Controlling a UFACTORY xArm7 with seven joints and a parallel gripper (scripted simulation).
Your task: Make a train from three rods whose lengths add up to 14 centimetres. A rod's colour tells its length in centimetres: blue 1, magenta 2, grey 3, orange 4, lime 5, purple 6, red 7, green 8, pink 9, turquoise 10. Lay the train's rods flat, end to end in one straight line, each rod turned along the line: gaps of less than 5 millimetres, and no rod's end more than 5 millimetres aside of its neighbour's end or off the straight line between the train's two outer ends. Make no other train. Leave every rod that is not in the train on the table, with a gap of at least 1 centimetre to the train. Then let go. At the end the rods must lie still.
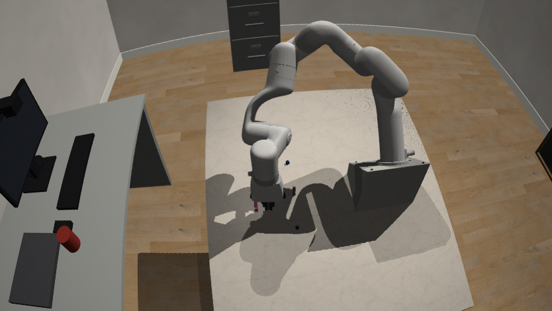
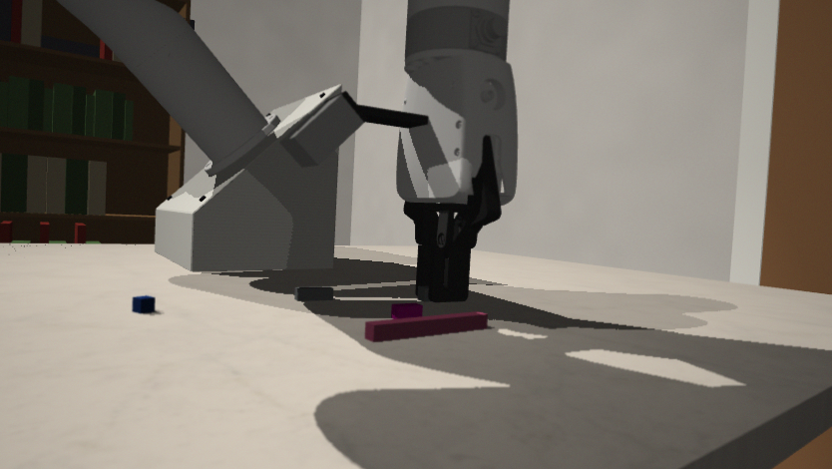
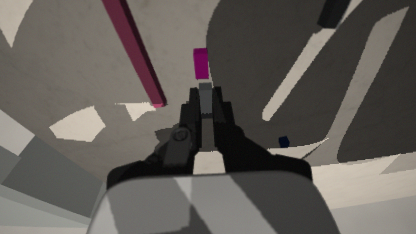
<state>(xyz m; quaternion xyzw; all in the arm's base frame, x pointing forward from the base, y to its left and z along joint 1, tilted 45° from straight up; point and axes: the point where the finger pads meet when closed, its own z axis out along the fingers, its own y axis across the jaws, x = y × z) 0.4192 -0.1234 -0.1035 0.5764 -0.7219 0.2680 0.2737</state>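
The magenta rod is 30 mm to the right of my hand and 30 mm below it. Round my hand: pink rod (50 mm to the right, 40 mm ahead, 30 mm below); then grey rod (100 mm behind, 50 mm to the right, 30 mm below).
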